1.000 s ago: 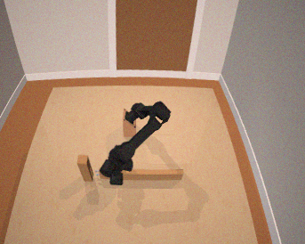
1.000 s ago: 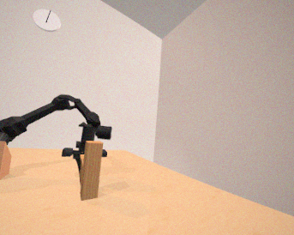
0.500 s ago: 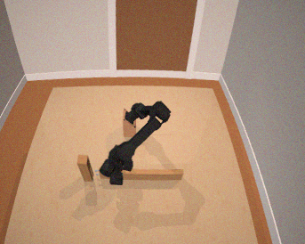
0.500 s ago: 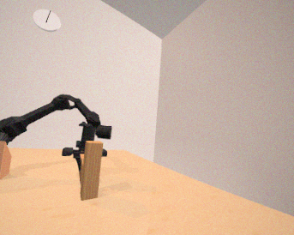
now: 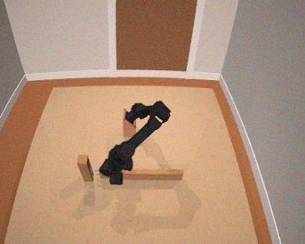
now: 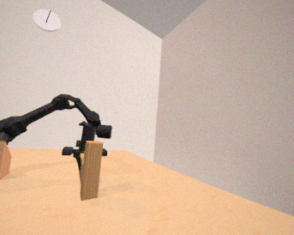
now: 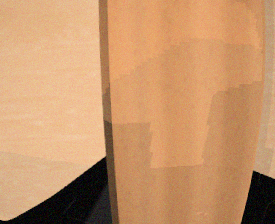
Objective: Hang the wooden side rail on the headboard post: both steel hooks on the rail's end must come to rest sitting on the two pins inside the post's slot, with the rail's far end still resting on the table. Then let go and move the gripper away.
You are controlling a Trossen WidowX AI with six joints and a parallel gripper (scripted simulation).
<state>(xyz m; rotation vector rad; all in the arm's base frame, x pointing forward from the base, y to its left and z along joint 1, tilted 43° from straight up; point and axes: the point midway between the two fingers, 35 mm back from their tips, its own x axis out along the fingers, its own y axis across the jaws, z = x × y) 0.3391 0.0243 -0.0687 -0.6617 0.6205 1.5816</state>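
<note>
My gripper tip is now 16 cm to the left of the headboard post, 6 cm below it and 2 cm short of it.
</note>
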